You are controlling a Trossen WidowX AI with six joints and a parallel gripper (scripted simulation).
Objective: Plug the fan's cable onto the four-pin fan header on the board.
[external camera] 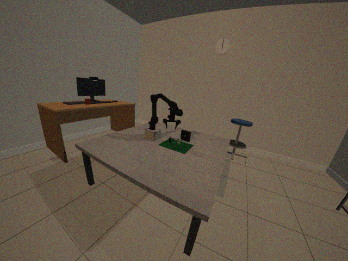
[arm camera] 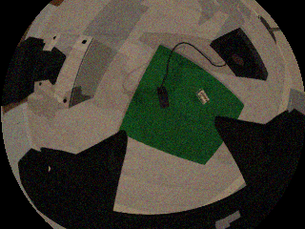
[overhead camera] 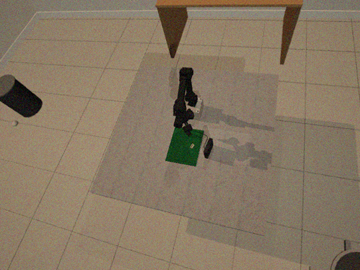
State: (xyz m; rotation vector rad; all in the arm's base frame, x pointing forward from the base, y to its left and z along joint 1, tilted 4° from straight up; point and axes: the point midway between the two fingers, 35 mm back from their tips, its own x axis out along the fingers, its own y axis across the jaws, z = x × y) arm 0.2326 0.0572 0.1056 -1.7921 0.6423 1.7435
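Right now the dark fan plug is 14 cm below my gripper tip. Round my gripper tip: green board: 18 cm below, 9 cm ahead, 1 cm to the left; black fan: 19 cm to the left, 10 cm below, 7 cm ahead; pale four-pin header: 16 cm below, 7 cm to the left, 7 cm ahead.
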